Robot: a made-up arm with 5 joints.
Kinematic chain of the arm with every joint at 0, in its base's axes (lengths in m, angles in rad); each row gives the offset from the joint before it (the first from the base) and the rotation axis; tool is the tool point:
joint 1: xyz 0 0 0.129 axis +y
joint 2: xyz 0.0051 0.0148 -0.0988 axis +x
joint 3: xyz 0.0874 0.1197 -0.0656 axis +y
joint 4: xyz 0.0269 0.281 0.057 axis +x
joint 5: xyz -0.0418 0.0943 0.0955 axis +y
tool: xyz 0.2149 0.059 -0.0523
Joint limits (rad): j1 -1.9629..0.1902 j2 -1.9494..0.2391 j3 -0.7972..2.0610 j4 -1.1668..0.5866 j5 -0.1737..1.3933
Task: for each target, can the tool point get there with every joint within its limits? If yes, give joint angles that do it. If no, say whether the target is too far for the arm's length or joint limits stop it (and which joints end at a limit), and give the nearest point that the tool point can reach.
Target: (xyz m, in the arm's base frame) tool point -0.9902 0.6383 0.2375
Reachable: no: too far | nearest point -0.2732 0.4573 0.2421 | short by 0.739 m
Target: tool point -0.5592 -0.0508 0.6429
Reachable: no: joint limits stop it (at a limit: joint 1, joint 2, joint 4, joint 5) | nearest point -0.2448 0.4560 0.3736 | short by 0.654 m
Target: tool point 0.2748 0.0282 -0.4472
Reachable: yes | joints -0.2206 -1.1942 0.0759 -0.4363 0.9955
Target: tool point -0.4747 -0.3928 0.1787
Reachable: no: joint limits stop it (at a limit: joint 1, joint 2, joint 4) | nearest point -0.1362 -0.2773 -0.2669 | short by 0.571 m
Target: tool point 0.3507 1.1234 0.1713
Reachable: no: too far | nearest point 0.2737 0.6376 0.1620 | short by 0.492 m
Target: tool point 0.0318 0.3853 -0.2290
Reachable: yes | joints -0.1215 -0.1836 1.4382 -0.9848 0.7430
